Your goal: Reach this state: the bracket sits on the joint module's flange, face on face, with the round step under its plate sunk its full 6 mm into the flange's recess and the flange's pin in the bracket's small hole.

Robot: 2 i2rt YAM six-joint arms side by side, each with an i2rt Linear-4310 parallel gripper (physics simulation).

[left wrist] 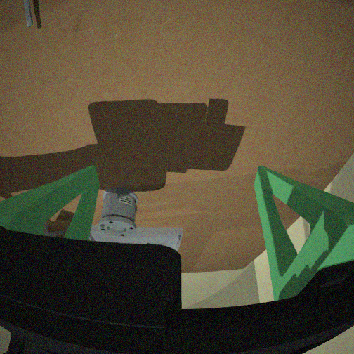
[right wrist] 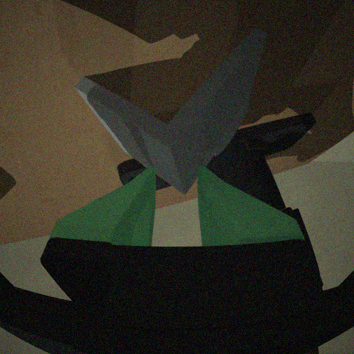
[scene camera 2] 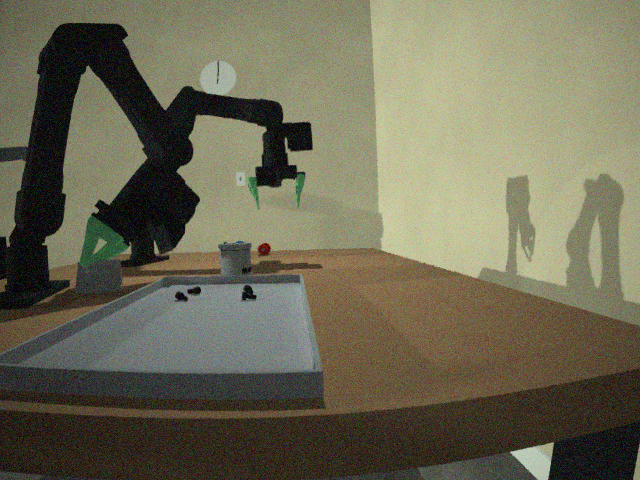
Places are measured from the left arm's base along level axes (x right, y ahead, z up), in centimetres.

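Where they show: left gripper, fingertip midpoint: (scene camera 2: pixel 278 208); right gripper, fingertip midpoint: (scene camera 2: pixel 84 267); left arm's base, link origin: (scene camera 2: pixel 143 262); right arm's base, link origin: (scene camera 2: pixel 29 296).
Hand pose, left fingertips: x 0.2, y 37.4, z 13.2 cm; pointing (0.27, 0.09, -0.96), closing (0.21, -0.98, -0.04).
Note:
Each offset is from my left fingertips to the top centre of the thing. "spot": to the spot under its first point. Level surfaces: height alone.
The grey bracket {dx +41.4, dy -22.8, dz -8.7 cm} (scene camera 2: pixel 98 277) (right wrist: pixel 220 90) stands at the left of scene camera 2, beside the tray's far left corner; its plates form a V in the right wrist view. My right gripper (scene camera 2: pixel 84 263) (right wrist: pixel 176 175) is shut on the bracket, with one corner of it between the fingertips. The bracket's round step and small hole cannot be made out. The light grey joint module {dx +24.7, dy -4.2, dz -6.8 cm} (scene camera 2: pixel 235 258) (left wrist: pixel 119 206) stands upright behind the tray; its round flange (left wrist: pixel 117 226) faces up. My left gripper (scene camera 2: pixel 278 207) (left wrist: pixel 176 174) is open and empty, high above the table behind the module.
The grey tray {dx +57.1, dy +1.4, dz -11.6 cm} (scene camera 2: pixel 160 384) (left wrist: pixel 170 236) lies in front of the module, with several small black parts {spot: dx +49.9, dy +4.5, dz -12.0 cm} (scene camera 2: pixel 248 293) in it. A red round object {dx -21.0, dy -8.3, dz -9.8 cm} (scene camera 2: pixel 264 249) is on the table {dz -13.2 cm} (scene camera 2: pixel 413 330) behind the module. The right arm's base stands left of the bracket.

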